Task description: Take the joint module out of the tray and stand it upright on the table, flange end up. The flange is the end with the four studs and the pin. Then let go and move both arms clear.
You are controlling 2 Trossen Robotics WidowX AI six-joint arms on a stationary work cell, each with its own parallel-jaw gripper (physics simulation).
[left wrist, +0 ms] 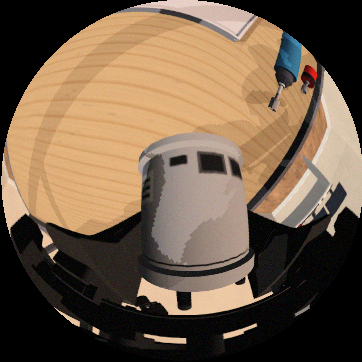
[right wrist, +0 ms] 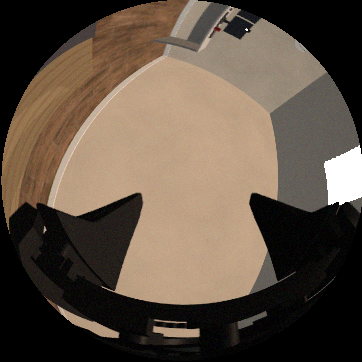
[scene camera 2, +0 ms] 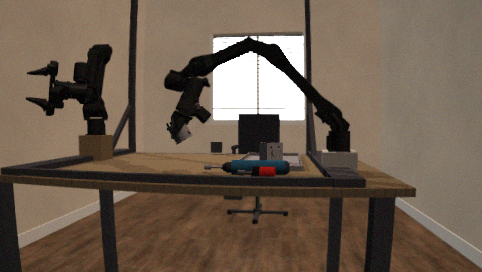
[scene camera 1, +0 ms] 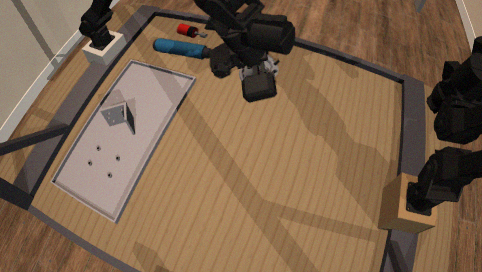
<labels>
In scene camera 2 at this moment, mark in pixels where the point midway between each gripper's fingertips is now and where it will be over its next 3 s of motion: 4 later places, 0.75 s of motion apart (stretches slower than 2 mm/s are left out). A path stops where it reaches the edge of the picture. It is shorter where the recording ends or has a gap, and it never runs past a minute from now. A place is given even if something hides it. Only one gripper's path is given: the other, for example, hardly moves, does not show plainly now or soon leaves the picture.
My left gripper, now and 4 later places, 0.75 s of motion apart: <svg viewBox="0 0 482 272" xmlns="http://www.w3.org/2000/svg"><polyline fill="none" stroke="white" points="173,137 172,142 171,144 170,164 182,151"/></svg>
</labels>
